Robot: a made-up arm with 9 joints.
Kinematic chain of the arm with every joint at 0, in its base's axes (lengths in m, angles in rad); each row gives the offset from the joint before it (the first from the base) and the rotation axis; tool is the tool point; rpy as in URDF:
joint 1: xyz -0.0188 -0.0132 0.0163 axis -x
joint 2: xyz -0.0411 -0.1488 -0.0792 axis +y
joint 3: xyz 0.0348 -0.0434 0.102 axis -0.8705 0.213 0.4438
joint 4: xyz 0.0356 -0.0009 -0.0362 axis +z
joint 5: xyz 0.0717 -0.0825 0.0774 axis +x
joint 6: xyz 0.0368 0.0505 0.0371 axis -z
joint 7: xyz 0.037 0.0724 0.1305 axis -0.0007 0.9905 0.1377
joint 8: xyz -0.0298 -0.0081 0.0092 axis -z
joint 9: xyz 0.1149 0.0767 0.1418 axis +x
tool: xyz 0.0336 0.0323 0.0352 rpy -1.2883 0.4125 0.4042
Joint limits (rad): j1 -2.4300..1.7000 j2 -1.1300..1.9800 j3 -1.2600..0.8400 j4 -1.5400..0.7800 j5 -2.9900..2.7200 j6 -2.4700..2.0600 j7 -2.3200..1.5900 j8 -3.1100..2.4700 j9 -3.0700..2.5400
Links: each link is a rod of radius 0.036 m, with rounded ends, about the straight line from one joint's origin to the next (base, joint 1, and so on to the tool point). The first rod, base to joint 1, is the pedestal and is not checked.
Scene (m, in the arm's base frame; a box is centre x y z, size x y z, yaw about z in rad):
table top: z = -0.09
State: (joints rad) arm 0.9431 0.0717 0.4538 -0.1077 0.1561 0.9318 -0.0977 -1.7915 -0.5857
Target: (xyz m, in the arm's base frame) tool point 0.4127 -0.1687 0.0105
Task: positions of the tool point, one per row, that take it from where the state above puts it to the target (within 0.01 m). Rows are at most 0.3 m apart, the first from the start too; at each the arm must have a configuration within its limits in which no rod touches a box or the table.
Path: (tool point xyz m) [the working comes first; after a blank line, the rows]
Joints at the target: 1.1409 0.6550 0.2124 -0.6290 -0.2727 1.2300 -0.5330 -1.7393 -0.6936
Straight joint move there: clear.

1: 0.3538 0.1040 0.0045
2: 0.4127 -0.1687 0.0105

